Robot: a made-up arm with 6 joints.
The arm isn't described. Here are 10 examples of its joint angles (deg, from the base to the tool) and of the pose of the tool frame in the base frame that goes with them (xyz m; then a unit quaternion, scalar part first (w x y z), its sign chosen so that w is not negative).
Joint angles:
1: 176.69 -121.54 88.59 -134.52 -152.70 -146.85
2: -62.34 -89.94 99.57 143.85 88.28 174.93
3: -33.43 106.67 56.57 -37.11 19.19 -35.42
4: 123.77 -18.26 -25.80 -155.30 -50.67 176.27
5: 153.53 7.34 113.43 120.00 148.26 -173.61
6: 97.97 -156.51 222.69 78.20 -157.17 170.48
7: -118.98 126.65 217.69 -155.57 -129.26 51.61
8: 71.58 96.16 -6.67 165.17 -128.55 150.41
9: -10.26 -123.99 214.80 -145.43 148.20 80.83
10: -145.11 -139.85 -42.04 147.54 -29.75 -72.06
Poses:
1: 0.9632 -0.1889 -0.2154 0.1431 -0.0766 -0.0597 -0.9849
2: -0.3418 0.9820 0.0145 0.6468 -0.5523 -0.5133 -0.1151
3: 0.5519 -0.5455 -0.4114 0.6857 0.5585 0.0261 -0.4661
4: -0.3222 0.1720 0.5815 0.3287 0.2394 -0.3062 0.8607
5: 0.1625 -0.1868 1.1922 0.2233 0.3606 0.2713 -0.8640
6: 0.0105 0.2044 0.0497 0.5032 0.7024 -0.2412 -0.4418
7: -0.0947 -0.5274 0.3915 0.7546 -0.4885 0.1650 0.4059
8: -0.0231 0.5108 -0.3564 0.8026 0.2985 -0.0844 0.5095
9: 0.0100 0.1569 -0.3811 0.0773 0.0182 0.4140 -0.9068
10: 0.5196 0.1673 0.2802 0.4458 0.6660 -0.0075 0.5980
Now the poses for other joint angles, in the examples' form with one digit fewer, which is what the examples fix.
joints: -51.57 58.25 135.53 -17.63 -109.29 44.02
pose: 0.251 -0.608 0.978 0.896 -0.243 0.334 -0.162
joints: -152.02 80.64 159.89 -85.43 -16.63 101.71
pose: -0.730 -0.371 0.761 0.202 -0.661 0.041 -0.721
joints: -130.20 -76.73 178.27 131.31 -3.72 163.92
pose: 0.435 0.320 -0.194 0.164 -0.724 0.015 0.670
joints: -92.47 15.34 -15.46 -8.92 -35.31 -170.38
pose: -0.212 -0.557 0.449 0.396 -0.616 0.572 0.369
